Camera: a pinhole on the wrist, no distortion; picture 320 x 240 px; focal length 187.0 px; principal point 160.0 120.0 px. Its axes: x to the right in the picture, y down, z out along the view. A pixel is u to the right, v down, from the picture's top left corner.
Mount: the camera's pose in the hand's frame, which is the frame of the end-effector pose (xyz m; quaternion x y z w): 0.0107 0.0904 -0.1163 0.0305 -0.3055 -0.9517 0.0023
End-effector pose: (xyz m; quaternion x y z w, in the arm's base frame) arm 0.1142 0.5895 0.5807 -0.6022 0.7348 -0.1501 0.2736
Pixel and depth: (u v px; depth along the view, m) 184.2 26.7 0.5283
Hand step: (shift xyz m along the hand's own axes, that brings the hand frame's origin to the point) -0.0852 0.6103 0.1552
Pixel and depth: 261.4 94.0 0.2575
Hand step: -0.1435 0.2660 0.0639
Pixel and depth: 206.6 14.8 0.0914
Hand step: -0.0167 0.1848 -0.0733
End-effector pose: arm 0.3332 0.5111 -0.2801 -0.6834 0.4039 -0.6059 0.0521
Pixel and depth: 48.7 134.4 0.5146
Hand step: 0.2852 0.3644 0.3417
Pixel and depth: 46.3 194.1 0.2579
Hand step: 0.1504 0.1608 0.1613
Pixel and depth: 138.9 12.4 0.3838
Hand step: 0.0343 0.4941 0.0692
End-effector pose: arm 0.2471 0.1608 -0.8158 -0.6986 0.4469 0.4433 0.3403
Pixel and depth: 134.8 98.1 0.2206
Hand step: 0.0276 0.2403 0.0494
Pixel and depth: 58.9 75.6 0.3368
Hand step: 0.1736 0.3554 0.1208
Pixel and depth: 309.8 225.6 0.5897
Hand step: -0.5006 0.1515 0.5292
